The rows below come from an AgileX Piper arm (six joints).
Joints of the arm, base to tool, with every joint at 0 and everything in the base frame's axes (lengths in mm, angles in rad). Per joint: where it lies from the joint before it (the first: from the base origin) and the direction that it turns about. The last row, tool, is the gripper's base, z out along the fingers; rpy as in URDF.
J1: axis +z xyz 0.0 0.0 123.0
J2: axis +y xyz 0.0 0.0 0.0
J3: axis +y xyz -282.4 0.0 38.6
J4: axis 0.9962 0 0.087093 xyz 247.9 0.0 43.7
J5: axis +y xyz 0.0 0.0 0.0
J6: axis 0.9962 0 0.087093 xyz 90.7 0.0 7.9
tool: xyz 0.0 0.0 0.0 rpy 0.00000 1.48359 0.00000
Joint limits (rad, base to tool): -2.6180..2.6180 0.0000..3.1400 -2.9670..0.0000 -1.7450..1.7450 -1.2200..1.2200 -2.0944..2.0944
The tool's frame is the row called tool.
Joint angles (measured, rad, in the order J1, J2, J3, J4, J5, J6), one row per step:
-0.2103 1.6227 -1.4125 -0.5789 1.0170 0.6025
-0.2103 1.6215 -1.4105 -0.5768 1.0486 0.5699
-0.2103 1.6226 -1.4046 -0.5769 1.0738 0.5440
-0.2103 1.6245 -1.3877 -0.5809 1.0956 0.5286
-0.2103 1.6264 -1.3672 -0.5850 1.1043 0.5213
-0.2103 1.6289 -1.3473 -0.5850 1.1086 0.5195
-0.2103 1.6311 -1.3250 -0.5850 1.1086 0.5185
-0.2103 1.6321 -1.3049 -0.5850 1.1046 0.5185
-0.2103 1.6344 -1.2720 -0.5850 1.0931 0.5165
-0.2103 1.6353 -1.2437 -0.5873 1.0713 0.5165
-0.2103 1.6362 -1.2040 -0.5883 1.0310 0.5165
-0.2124 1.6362 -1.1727 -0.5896 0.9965 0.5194
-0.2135 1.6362 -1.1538 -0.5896 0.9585 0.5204
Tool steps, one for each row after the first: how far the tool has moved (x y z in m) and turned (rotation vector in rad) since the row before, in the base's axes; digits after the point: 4 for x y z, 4 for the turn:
-0.0031 0.0000 -0.0012 -0.0045 0.0445 0.0079
-0.0024 -0.0001 -0.0027 -0.0033 0.0421 0.0068
-0.0030 -0.0002 -0.0058 -0.0016 0.0458 0.0010
-0.0023 0.0000 -0.0064 -0.0001 0.0340 0.0018
-0.0019 0.0003 -0.0064 0.0047 0.0265 -0.0009
-0.0019 0.0004 -0.0069 0.0049 0.0245 0.0008
-0.0017 0.0004 -0.0058 0.0042 0.0173 0.0022
-0.0024 0.0008 -0.0095 0.0066 0.0258 0.0078
-0.0014 0.0007 -0.0075 0.0035 0.0105 0.0122
-0.0015 0.0013 -0.0104 0.0075 0.0056 0.0215
-0.0016 0.0005 -0.0079 0.0064 -0.0001 0.0138
0.0005 0.0006 -0.0046 0.0052 -0.0146 0.0176

